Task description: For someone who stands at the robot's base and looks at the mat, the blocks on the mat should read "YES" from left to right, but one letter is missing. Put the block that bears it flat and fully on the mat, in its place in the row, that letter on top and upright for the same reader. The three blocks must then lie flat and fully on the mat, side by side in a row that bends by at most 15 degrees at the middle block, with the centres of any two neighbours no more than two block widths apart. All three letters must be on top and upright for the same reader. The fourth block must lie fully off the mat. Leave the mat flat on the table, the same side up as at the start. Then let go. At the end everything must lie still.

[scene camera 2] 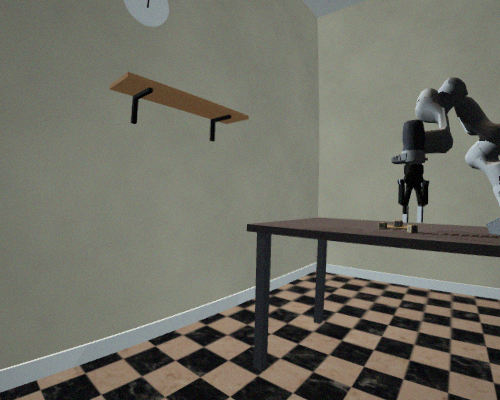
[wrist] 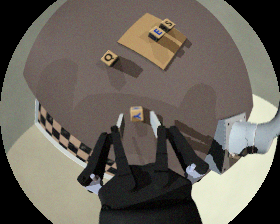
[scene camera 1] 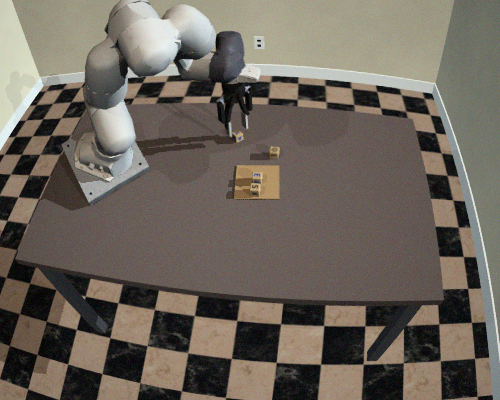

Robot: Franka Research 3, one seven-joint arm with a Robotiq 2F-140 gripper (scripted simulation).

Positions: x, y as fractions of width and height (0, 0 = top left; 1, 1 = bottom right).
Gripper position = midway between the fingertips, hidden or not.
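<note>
My gripper (scene camera 2: 0.82, 0.56), (wrist: 0.49, 0.53), (scene camera 1: 0.47, 0.33) is visible to me. So is a mat (scene camera 1: 0.54, 0.46), (wrist: 0.49, 0.17).
</note>
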